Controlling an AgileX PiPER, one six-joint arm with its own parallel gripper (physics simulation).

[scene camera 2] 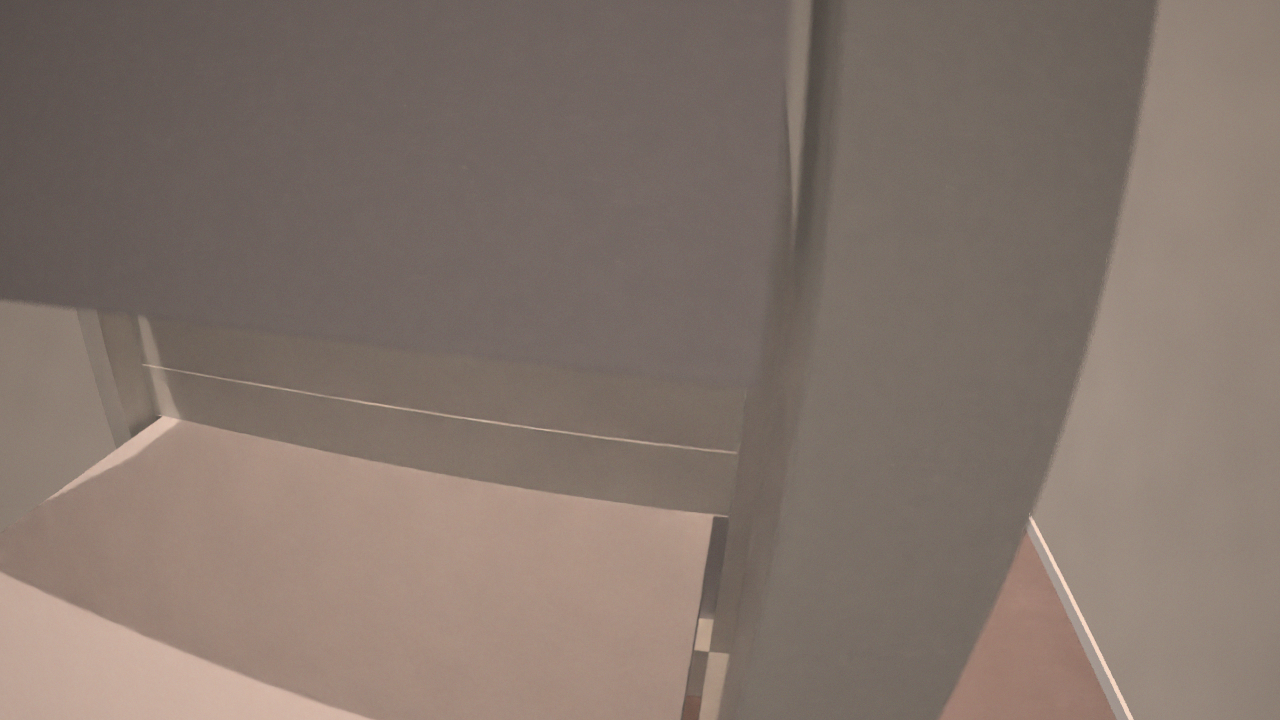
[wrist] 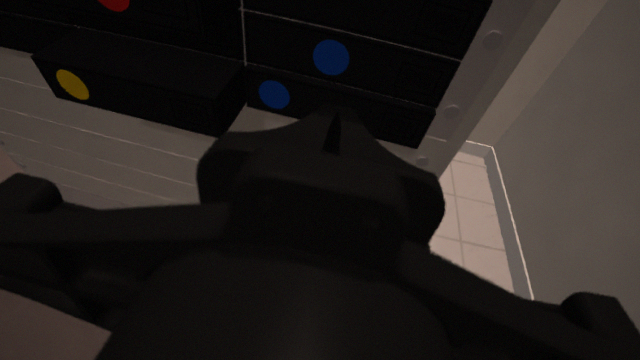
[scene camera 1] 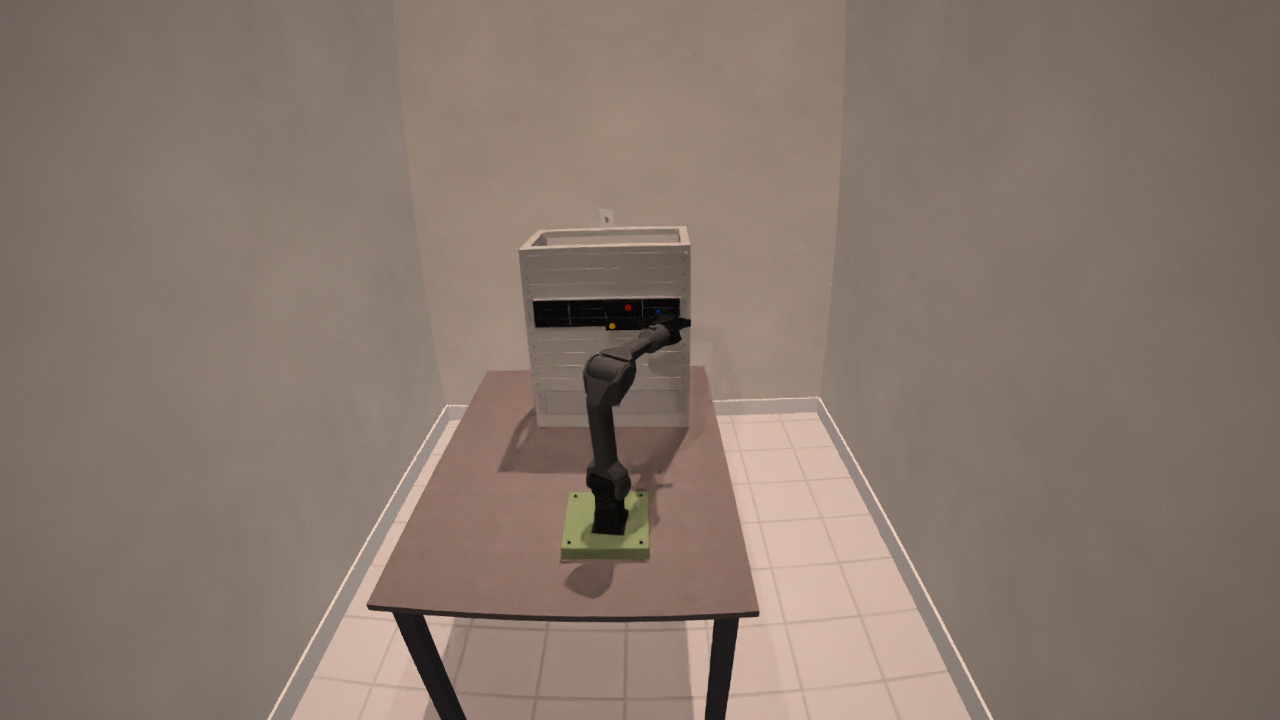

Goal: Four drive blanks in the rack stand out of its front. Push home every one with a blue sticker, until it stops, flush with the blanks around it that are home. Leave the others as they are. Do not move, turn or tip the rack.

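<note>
The pale rack (scene camera 1: 572, 360) (wrist: 462, 92) stands upright on the table with a band of black blanks. At its right, the upper blue-sticker blank (scene camera 1: 657, 312) (wrist: 380, 62) looks flush with the blank above. The blue-sticker blank below it (wrist: 305, 102) shows a thin top ledge and seems to stand out slightly. My gripper (wrist: 335, 127) is shut and empty, its tips at the lower blue-sticker blank's front; contact cannot be told. The yellow-sticker blank (scene camera 1: 626, 326) (wrist: 150, 97) stands far out, to the left. The red-sticker blank (scene camera 1: 627, 307) (wrist: 165, 32) above it also stands out.
The arm's green base (scene camera 1: 577, 530) is on the table (scene camera 1: 501, 537) in front of the rack. A wall (wrist: 575, 150) lies beyond the rack's right side. Large pale and grey surfaces fill much of scene camera 2's view, where the blanks do not show.
</note>
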